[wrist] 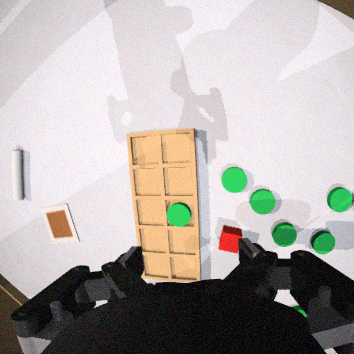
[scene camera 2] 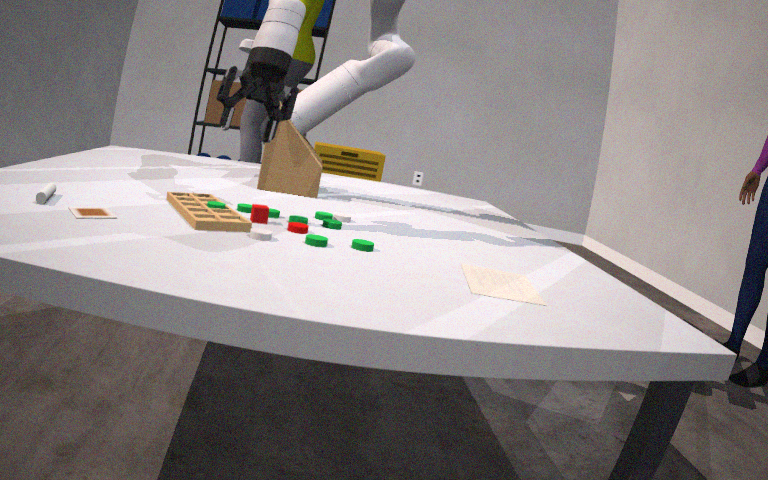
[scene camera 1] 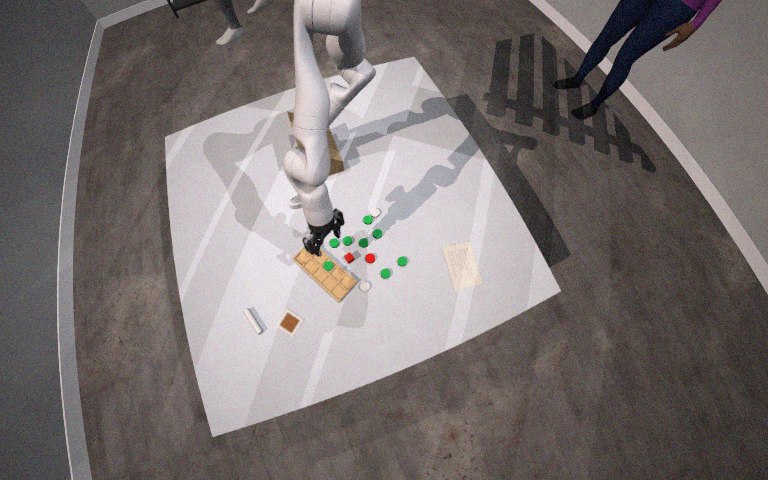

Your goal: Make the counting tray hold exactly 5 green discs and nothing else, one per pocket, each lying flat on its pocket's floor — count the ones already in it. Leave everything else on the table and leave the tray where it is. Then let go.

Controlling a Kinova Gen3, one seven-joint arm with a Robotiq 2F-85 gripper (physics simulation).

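Note:
The wooden counting tray (scene camera 1: 340, 298) (scene camera 2: 223, 226) (wrist: 162, 132) has two columns of pockets. One green disc (scene camera 1: 328, 265) (scene camera 2: 215, 204) (wrist: 178, 214) is on it, at the third pocket down in the wrist view's right column. It overlaps the pocket's lower divider and looks raised in scene camera 2; whether it touches the floor is unclear. The other pockets that show hold no disc. Several loose green discs lie beside the tray, among them one nearest disc (scene camera 1: 334, 242) (wrist: 234, 179) and another (scene camera 1: 347, 241) (wrist: 262, 201). My gripper (scene camera 1: 325, 236) (scene camera 2: 248, 129) (wrist: 189, 254) is open and empty, well above the table.
A red cube (scene camera 1: 349, 257) (scene camera 2: 259, 213) (wrist: 230, 240), a red disc (scene camera 1: 369, 258) (scene camera 2: 297, 227) and two white discs (scene camera 1: 365, 286) (scene camera 1: 376, 212) lie near the tray. A white cylinder (scene camera 1: 253, 320), a brown-centred square (scene camera 1: 289, 322) and a paper (scene camera 1: 461, 265) lie farther off. A wooden block (scene camera 2: 288, 164) stands behind.

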